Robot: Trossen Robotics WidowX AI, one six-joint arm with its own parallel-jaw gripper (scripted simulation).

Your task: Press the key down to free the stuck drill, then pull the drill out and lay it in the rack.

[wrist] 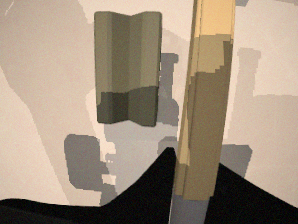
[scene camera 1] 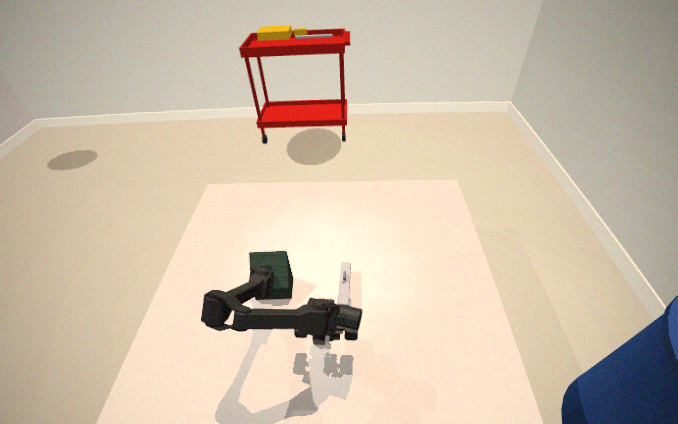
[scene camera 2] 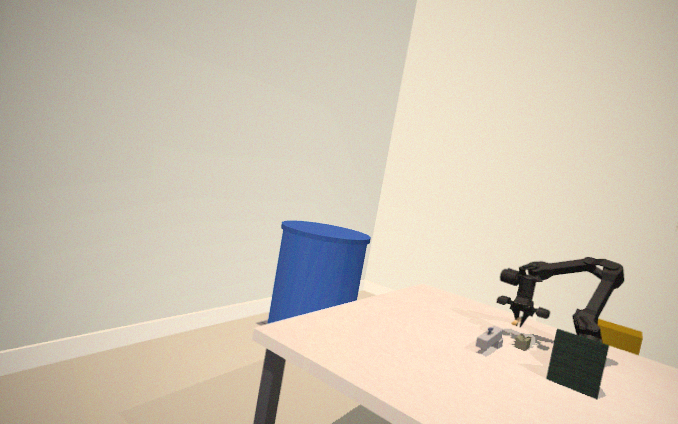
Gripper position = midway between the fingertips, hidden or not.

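Observation:
The gripper (scene camera 2: 518, 326) (wrist: 181, 155), carrying a tan drill. Olive rack (wrist: 127, 48).

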